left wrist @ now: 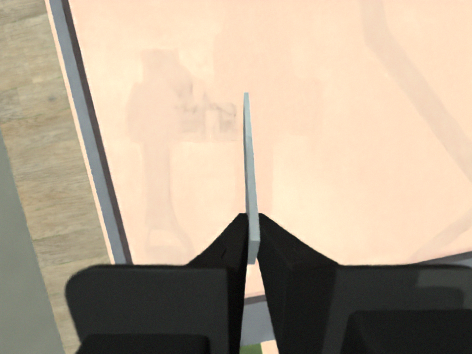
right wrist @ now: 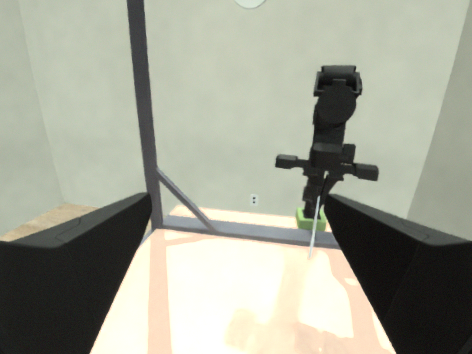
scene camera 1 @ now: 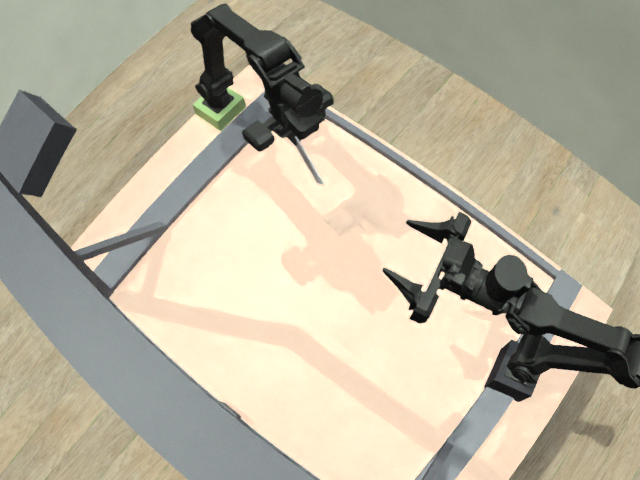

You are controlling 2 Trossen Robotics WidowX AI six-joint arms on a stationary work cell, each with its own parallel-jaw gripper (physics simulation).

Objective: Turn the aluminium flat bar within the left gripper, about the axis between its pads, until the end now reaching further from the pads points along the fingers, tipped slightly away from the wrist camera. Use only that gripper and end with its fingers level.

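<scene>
The aluminium flat bar (scene camera 1: 310, 165) (left wrist: 250, 175) (right wrist: 315, 227) is a thin grey strip. My left gripper (scene camera 1: 295, 138) (left wrist: 250, 221) (right wrist: 316, 208) is shut on it near one end. In the left wrist view the short end, with its end face showing, sits at the fingertips, and the long end runs up the picture beyond them, narrowing with distance. In the right wrist view the long end hangs down, leaning slightly left. The pads' contact with the bar is partly hidden. My right gripper (scene camera 1: 396, 245) (right wrist: 239, 201) is wide open and empty, apart from the bar.
The pale table top (scene camera 1: 232, 268) lies below both arms. Grey frame beams (scene camera 1: 444, 192) (left wrist: 95, 165) (right wrist: 250, 231) run along its edges. A green base block (scene camera 1: 221, 117) (right wrist: 304, 221) is under the left arm. A large grey beam (scene camera 1: 103, 341) crosses the lower left of the scene view.
</scene>
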